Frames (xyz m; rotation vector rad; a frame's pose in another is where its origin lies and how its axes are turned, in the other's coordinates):
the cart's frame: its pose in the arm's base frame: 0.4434 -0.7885 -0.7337 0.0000 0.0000 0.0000
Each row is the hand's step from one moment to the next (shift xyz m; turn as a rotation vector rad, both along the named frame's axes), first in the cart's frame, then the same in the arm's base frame.
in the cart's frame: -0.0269 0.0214 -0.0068 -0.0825 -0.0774 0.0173
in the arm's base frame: -0.0269 0.0214 -0.0068 -0.0825 -0.0774 0.0173
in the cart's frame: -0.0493 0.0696 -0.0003 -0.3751 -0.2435 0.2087
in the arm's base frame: -0.0493 0.0696 -0.0003 -0.3751 -0.2435 0.2087
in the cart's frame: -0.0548 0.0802 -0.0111 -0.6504 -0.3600 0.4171
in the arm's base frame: -0.0548 0.0802 -0.0111 -0.6504 -0.3600 0.4171
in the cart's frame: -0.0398 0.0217 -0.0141 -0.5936 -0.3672 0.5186
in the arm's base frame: -0.0398 0.0217 -0.0141 -0.5936 -0.3672 0.5186
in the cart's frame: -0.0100 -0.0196 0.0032 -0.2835 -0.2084 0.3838
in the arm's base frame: -0.0100 -0.0196 0.0032 -0.2835 -0.2084 0.3838
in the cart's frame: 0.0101 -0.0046 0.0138 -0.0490 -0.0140 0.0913
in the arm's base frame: 0.0101 -0.0046 0.0138 -0.0490 -0.0140 0.0913
